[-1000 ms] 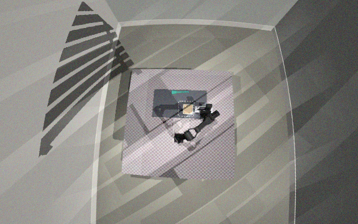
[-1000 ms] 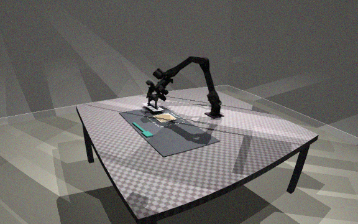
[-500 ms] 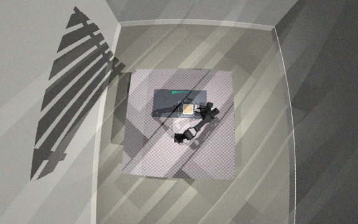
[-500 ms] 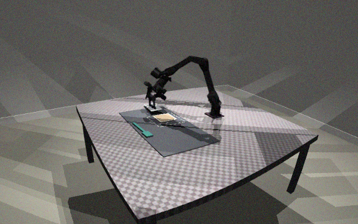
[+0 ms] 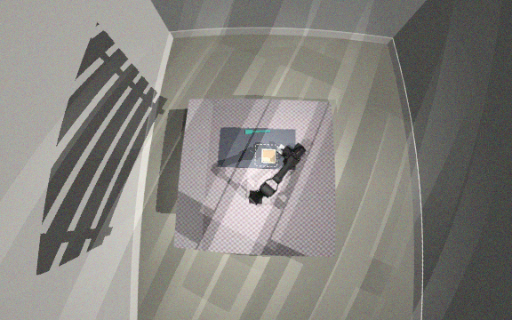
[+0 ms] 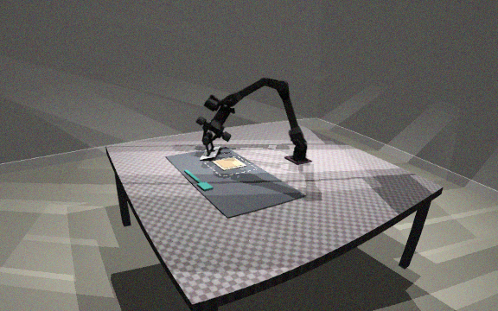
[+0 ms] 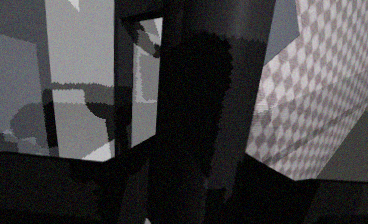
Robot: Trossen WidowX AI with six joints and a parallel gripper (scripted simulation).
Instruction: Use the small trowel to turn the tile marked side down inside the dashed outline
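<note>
Right now my gripper tip is 20 cm to the right of the tile and 4 cm above it. Round my gripper tip: dark mat (8 cm ahead, 28 cm to the left, 7 cm below); then slim teal tool (22 cm ahead, 28 cm to the left, 4 cm below).
</note>
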